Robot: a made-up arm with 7 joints.
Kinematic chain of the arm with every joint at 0, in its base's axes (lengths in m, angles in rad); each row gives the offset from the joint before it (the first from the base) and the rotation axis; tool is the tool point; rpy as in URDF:
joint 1: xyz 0 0 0.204 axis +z
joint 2: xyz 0 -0.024 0.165 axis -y
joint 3: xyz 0 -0.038 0.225 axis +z
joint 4: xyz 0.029 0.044 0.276 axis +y
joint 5: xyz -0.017 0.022 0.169 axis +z
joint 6: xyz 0 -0.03 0.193 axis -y
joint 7: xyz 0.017 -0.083 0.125 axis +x
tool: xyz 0 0 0 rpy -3.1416 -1.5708 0
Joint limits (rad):
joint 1: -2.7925..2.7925
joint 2: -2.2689..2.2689
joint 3: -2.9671..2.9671
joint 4: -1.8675..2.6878
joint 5: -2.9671..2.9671
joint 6: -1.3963..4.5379
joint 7: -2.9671..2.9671
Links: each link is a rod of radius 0.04 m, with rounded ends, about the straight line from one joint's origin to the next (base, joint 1, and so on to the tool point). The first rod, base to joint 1, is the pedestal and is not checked.
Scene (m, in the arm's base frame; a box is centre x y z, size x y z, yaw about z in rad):
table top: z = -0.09
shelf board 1: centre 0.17 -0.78 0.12 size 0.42 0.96 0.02 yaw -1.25
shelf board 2: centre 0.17 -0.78 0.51 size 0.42 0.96 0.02 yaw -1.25
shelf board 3: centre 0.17 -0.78 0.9 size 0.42 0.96 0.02 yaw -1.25
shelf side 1: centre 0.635 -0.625 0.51 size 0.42 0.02 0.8 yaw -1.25
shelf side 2: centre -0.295 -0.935 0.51 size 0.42 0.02 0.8 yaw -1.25
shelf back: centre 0.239 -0.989 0.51 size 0.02 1 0.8 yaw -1.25
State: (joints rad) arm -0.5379 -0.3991 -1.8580 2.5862 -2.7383 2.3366 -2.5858
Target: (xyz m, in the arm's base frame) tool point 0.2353 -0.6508 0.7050
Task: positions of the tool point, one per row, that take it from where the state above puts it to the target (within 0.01 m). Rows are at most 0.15 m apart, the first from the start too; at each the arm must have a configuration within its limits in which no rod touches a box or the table.
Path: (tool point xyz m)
1: 0.0527 -0.4388 0.5552
2: 0.0724 -0.5246 0.6017
3: 0.1334 -0.5994 0.6561
4: 0.2353 -0.6508 0.7050

